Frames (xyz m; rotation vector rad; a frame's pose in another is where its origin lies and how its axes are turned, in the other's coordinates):
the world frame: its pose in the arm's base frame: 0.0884 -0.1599 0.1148 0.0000 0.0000 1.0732
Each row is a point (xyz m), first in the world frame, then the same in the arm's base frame.
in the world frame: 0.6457 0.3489 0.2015
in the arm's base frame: 0.0900 0.5740 0.3163
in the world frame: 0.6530 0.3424 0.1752
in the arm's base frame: 0.0992 0.5773 0.2900
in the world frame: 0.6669 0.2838 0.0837
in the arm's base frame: 0.1573 0.5616 0.1985
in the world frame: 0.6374 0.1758 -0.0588
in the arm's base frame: 0.2382 0.4841 0.0560
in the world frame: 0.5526 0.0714 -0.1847
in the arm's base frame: 0.2894 0.3598 -0.0699
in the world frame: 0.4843 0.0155 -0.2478
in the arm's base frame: 0.3059 0.2731 -0.1330
